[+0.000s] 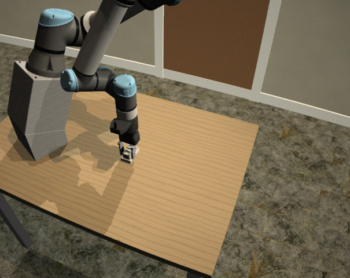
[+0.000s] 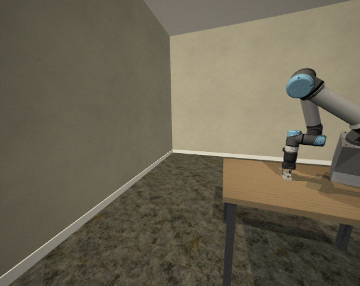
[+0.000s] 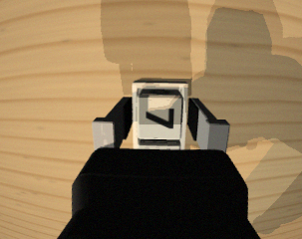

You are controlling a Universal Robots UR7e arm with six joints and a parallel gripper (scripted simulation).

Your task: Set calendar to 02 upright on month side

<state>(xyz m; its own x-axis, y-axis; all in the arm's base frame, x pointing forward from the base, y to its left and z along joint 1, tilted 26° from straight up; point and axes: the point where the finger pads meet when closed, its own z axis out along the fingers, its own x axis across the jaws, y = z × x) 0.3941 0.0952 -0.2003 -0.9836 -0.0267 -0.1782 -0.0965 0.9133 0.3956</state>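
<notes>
The digit cube lies 10 mm below my hand. The rest, counted from my hand: calendar tray: 20 mm to the left, 30 mm below.
</notes>
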